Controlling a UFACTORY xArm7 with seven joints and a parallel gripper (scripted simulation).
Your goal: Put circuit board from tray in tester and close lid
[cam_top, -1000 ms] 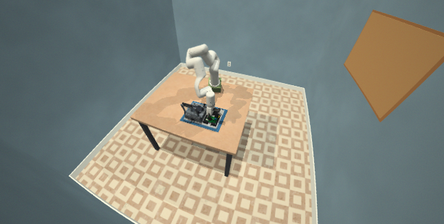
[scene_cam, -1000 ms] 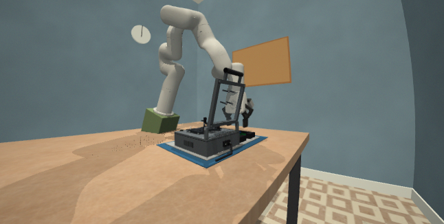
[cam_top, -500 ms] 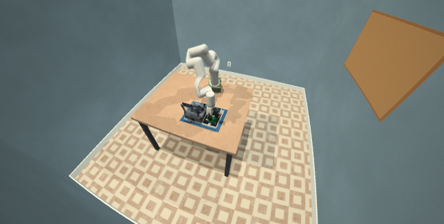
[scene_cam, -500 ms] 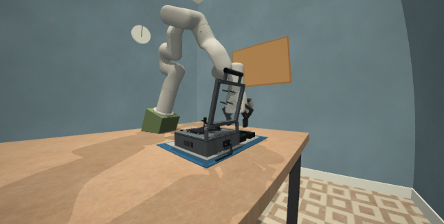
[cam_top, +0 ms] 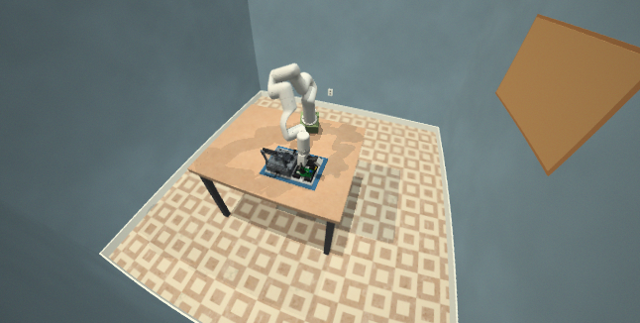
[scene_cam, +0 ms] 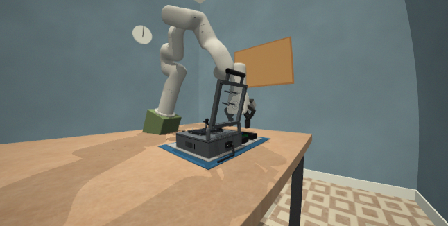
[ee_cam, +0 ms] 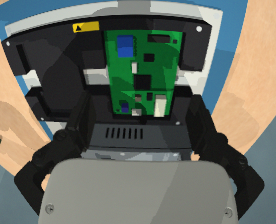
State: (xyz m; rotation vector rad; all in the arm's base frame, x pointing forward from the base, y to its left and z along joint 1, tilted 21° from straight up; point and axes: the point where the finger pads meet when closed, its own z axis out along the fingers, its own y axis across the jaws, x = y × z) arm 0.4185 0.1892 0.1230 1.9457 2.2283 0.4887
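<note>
The green circuit board is 5 cm below my hand. The rest, counted from my hand: clear lid 11 cm ahead, 15 cm to the right, 11 cm above; then grey tester 1 cm ahead, 13 cm to the right, 4 cm above.
</note>
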